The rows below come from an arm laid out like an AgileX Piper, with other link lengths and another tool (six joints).
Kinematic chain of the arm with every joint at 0, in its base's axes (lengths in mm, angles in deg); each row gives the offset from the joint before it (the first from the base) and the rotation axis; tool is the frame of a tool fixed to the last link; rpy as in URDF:
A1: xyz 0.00 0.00 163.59 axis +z
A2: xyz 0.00 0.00 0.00 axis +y
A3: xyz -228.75 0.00 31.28 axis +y
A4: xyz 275.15 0.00 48.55 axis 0.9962 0 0.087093
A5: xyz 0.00 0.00 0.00 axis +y
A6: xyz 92.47 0.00 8.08 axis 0.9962 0 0.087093
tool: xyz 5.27 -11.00 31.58 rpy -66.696 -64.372 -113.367
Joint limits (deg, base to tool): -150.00..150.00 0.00..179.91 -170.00..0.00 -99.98..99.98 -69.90..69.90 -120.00..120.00
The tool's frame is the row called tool.
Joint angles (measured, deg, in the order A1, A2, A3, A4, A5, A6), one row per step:
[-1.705 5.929 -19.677 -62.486 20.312 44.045]
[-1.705 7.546 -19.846 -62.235 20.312 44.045]
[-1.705 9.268 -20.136 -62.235 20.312 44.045]
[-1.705 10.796 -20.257 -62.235 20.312 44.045]
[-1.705 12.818 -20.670 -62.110 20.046 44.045]
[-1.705 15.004 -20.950 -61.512 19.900 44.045]
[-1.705 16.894 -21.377 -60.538 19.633 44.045]
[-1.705 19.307 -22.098 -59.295 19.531 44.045]
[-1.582 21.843 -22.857 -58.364 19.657 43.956]
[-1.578 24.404 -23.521 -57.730 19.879 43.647]
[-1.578 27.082 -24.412 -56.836 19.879 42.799]
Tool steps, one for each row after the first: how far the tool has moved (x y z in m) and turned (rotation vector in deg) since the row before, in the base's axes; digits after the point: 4 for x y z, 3 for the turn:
[0.0056 -0.0002 -0.0026 0.282 1.440 0.078]
[0.0056 -0.0002 -0.0021 0.043 1.431 0.000]
[0.0053 -0.0002 -0.0028 0.042 1.406 0.000]
[0.0064 0.0002 -0.0022 0.110 1.482 0.258]
[0.0073 -0.0002 -0.0040 0.613 1.820 0.249]
[0.0059 0.0000 -0.0026 0.956 1.306 0.403]
[0.0072 -0.0004 -0.0027 1.264 1.604 0.274]
[0.0076 -0.0002 -0.0031 0.905 1.843 0.133]
[0.0077 -0.0005 -0.0041 0.411 2.093 -0.098]
[0.0080 0.0000 -0.0032 0.143 2.026 0.161]

